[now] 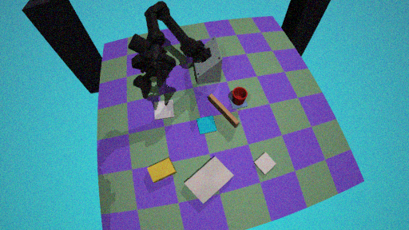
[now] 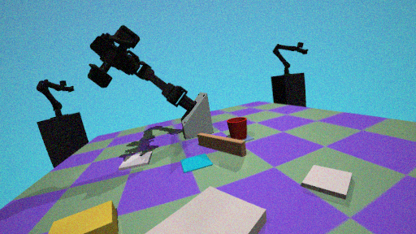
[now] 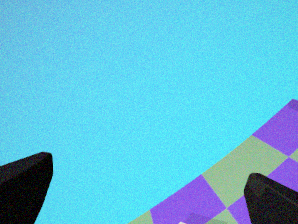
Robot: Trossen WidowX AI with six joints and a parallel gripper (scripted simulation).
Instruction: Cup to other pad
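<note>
My gripper tip is now 36 cm to the right of the red cup, 31 cm above it and 13 cm past it. Also, from my gripper tip: yellow block (33 cm below, 18 cm ahead, 4 cm to the right); wooden block (34 cm below, 27 cm to the left, 8 cm behind); cyan pad (36 cm below, 18 cm to the left, 2 cm behind).
</note>
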